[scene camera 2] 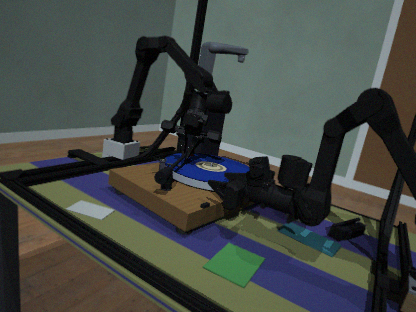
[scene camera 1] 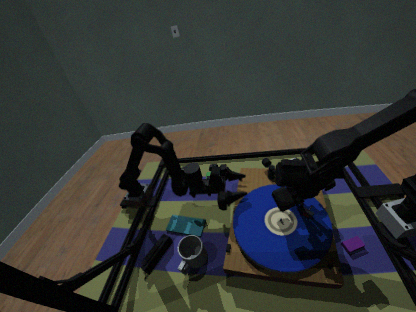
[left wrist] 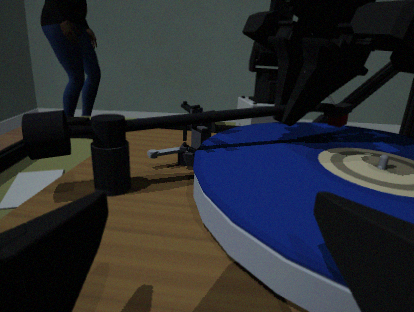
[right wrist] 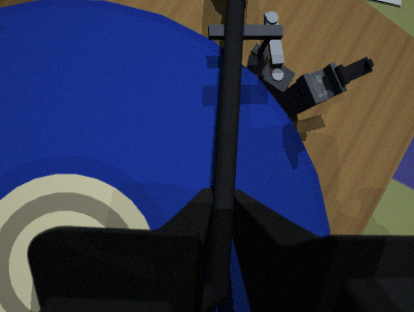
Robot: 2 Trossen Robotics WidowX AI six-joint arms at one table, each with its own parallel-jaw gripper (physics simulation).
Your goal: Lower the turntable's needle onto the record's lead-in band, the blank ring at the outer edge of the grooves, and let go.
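Frame: origin at the left arm's base, x back, y right, z up, level; metres.
Seen in the pictures: left gripper, fingertip midpoint: (scene camera 2: 216, 177) (scene camera 1: 246, 184) (left wrist: 213, 202); right gripper, fingertip midpoint: (scene camera 2: 184, 158) (scene camera 1: 295, 197) (left wrist: 281, 122) (right wrist: 220, 197); left arm's base, origin of the base link: (scene camera 1: 136, 191); right arm's base, origin of the base link: (scene camera 2: 122, 140) (scene camera 1: 406, 212) (left wrist: 266, 101).
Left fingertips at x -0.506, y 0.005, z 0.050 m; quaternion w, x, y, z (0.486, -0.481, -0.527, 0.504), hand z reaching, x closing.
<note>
Offsets run from my left fingertips to a thing's top centre. "pt": to the spot under its first point.
The blue record @[dx -0.106, dy +0.137, dz -0.022 m] (scene camera 1: 260, 240) (scene camera 2: 230, 165) (left wrist: 250, 200) (right wrist: 125, 100) lies on the wooden turntable (scene camera 1: 290, 276) (scene camera 2: 150, 195) (left wrist: 145, 225) (right wrist: 360, 125). The black tonearm @[dx -0.136, dy +0.007, dz +0.025 m] (left wrist: 200, 118) (right wrist: 230, 100) reaches over the record, its shadow apart from it. Its red-marked head @[pt dx -0.175, dy +0.125, dz +0.001 m] (left wrist: 338, 119) is above the record's far part in the left wrist view; the needle tip is not distinguishable, and the fingers hide the head in the right wrist view. My right gripper (left wrist: 281, 122) (right wrist: 220, 197) is shut on the tonearm. My left gripper (scene camera 1: 244, 185) (left wrist: 213, 202) is open and empty at the turntable's side, facing the record.
A mug @[pt dx +0.196, dy +0.202, dz -0.091 m] (scene camera 1: 190, 245), teal pad @[dx +0.242, dy +0.115, dz -0.106 m] (scene camera 1: 186, 225) (scene camera 2: 310, 240) and black object @[dx +0.323, dy +0.241, dz -0.078 m] (scene camera 1: 157, 254) (scene camera 2: 346, 229) lie beside the turntable. A magenta block @[dx -0.339, dy +0.182, dz -0.099 m] (scene camera 1: 353, 244) is opposite. A green square @[pt dx +0.159, dy -0.142, dz -0.111 m] (scene camera 2: 234, 265) and white card @[dx -0.211, dy -0.222, dz -0.113 m] (scene camera 2: 90, 209) (left wrist: 32, 187) lie nearby. The tonearm's pivot post @[dx -0.101, dy -0.077, dz -0.012 m] (left wrist: 111, 167) stands before my left gripper.
</note>
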